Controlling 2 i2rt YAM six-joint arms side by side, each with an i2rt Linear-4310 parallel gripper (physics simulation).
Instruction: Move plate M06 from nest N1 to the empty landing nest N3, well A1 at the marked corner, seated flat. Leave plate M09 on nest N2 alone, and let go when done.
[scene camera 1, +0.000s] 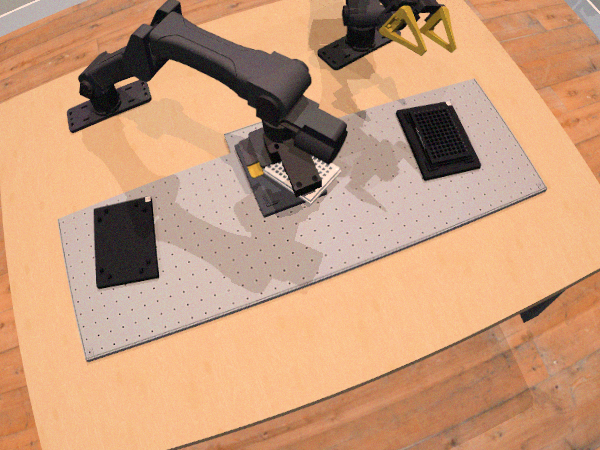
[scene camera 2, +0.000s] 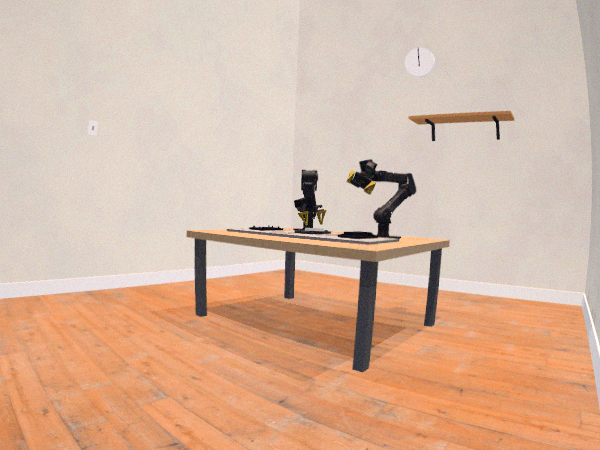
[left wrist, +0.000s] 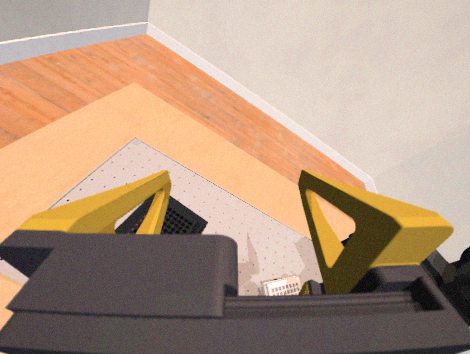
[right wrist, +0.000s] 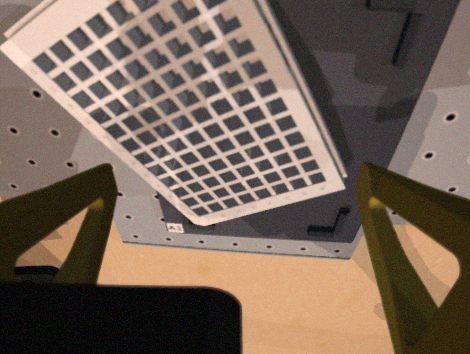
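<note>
A white well plate (scene camera 1: 329, 171) (left wrist: 284, 286) (right wrist: 185, 100) lies askew on the middle nest (scene camera 1: 267, 197) (right wrist: 295, 215), turned against its outline and overhanging one side. The A1 tag shows beside one plate corner. No plate label is readable. A black well plate (scene camera 1: 440, 132) sits on the nest (scene camera 1: 427, 174) at the right of scene camera 1. The black nest (scene camera 1: 126, 242) (scene camera 2: 266, 228) at its left is empty. My right gripper (scene camera 2: 312, 223) (right wrist: 236, 176) is open above the white plate, holding nothing. My left gripper (scene camera 1: 438, 51) (scene camera 2: 361, 183) (left wrist: 234, 177) is open and empty, raised near its base.
A grey perforated board (scene camera 1: 350, 235) carries all three nests on the wooden table (scene camera 1: 320, 360). My right arm (scene camera 1: 225, 60) reaches across and hides part of the white plate and middle nest in scene camera 1. A wall shelf (scene camera 2: 462, 117) is behind the table.
</note>
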